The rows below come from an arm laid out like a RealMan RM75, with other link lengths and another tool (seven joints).
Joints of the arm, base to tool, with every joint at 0 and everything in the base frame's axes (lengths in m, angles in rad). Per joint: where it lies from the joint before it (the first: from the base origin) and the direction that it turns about. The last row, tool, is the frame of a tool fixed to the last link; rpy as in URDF.
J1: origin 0 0 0.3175 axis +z
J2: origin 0 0 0 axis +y
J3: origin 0 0 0.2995 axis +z
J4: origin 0 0 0 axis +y
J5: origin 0 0 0.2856 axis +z
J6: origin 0 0 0 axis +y
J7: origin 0 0 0.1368 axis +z
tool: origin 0.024 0.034 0.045 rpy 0 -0.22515 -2.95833
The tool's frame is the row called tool.
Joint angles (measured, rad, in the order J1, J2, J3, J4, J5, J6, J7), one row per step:
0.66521, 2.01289, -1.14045, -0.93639, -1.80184, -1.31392, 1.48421
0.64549, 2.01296, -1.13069, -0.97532, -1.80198, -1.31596, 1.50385
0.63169, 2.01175, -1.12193, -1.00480, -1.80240, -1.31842, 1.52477
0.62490, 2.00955, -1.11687, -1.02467, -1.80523, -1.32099, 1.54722
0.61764, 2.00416, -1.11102, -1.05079, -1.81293, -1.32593, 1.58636
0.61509, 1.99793, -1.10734, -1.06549, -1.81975, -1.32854, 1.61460
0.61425, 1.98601, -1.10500, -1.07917, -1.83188, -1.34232, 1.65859
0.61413, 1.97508, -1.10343, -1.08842, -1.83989, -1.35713, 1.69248
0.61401, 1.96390, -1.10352, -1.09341, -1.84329, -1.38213, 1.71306
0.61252, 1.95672, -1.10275, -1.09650, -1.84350, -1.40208, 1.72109
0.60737, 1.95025, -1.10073, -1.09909, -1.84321, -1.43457, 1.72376
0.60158, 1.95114, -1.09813, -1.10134, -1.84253, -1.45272, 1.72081
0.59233, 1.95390, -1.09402, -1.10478, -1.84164, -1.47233, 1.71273
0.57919, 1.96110, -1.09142, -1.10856, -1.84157, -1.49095, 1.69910
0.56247, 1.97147, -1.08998, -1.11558, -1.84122, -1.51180, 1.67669
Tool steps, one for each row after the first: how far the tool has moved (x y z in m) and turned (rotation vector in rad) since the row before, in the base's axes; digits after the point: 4 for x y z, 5 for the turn. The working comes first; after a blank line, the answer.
Tool pose at each row, in the base's axes (x y z in m, rotation vector in rad; the steps are taken from these numbers as rounded here):
0.1966, 0.4792, 0.0237, -0.36655, -2.93806, -0.40797
0.1964, 0.4787, 0.0328, -0.37739, -2.92300, -0.43639
0.1959, 0.4783, 0.0406, -0.39227, -2.91025, -0.45643
0.1949, 0.4782, 0.0463, -0.40892, -2.90357, -0.46572
0.1935, 0.4781, 0.0543, -0.44023, -2.89815, -0.47421
0.1930, 0.4786, 0.0603, -0.46411, -2.89675, -0.48096
0.1932, 0.4777, 0.0676, -0.50363, -2.90352, -0.47127
0.1934, 0.4765, 0.0735, -0.53374, -2.91016, -0.45888
0.1943, 0.4733, 0.0782, -0.54696, -2.92325, -0.43262
0.1954, 0.4704, 0.0814, -0.54970, -2.93267, -0.41275
0.1984, 0.4645, 0.0842, -0.54812, -2.94689, -0.37774
0.2005, 0.4603, 0.0843, -0.54532, -2.95156, -0.35697
0.2038, 0.4552, 0.0843, -0.53922, -2.95545, -0.33686
0.2081, 0.4488, 0.0820, -0.53071, -2.95910, -0.31510
0.2127, 0.4411, 0.0786, -0.50960, -2.96443, -0.29229

-0.0002, -0.0005, 0.0091, 0.02055, 0.00822, -0.00857
-0.0005, -0.0004, 0.0078, 0.01449, 0.00747, -0.01088
-0.0010, -0.0001, 0.0057, 0.00618, 0.00390, -0.01161
-0.0014, -0.0001, 0.0080, 0.00424, 0.00233, -0.02154
-0.0005, 0.0005, 0.0060, 0.00270, -0.00113, -0.01660
0.0002, -0.0009, 0.0073, -0.01093, -0.00566, -0.02614
0.0002, -0.0012, 0.0059, -0.01184, -0.00479, -0.01952
0.0009, -0.0032, 0.0047, -0.02078, -0.00656, -0.00731
0.0011, -0.0029, 0.0032, -0.01499, -0.00416, -0.00068
0.0030, -0.0059, 0.0028, -0.02526, -0.00491, 0.00304
0.0021, -0.0042, 0.0001, -0.01390, 0.00064, 0.00300
0.0033, -0.0051, 0.0000, -0.01308, 0.00139, 0.00513
0.0043, -0.0064, -0.0023, -0.01391, 0.00206, 0.00680
0.0046, -0.0077, -0.0034, -0.01415, 0.00164, 0.01521

